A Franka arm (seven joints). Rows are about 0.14 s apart.
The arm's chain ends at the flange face. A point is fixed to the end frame.
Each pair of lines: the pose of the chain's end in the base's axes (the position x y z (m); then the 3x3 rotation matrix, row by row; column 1 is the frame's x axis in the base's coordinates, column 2 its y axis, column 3 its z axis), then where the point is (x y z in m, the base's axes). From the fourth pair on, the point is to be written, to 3 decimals.
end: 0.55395 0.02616 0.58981; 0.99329 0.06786 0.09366; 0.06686 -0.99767 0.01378; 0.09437 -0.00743 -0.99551
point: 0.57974 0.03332 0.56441
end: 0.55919 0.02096 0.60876; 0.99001 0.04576 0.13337; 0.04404 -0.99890 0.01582; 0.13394 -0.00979 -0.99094
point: 0.58612 0.02764 0.58444
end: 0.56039 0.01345 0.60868; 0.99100 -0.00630 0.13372; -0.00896 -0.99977 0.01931; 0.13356 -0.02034 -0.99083
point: 0.58763 0.01897 0.58441
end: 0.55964 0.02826 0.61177; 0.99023 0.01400 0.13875; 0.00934 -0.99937 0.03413; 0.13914 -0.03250 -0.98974
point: 0.587 0.035 0.588
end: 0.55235 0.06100 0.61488; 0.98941 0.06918 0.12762; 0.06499 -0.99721 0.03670; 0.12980 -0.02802 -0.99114
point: 0.579 0.069 0.591
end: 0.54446 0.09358 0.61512; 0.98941 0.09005 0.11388; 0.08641 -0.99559 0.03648; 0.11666 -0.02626 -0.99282
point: 0.571 0.102 0.590
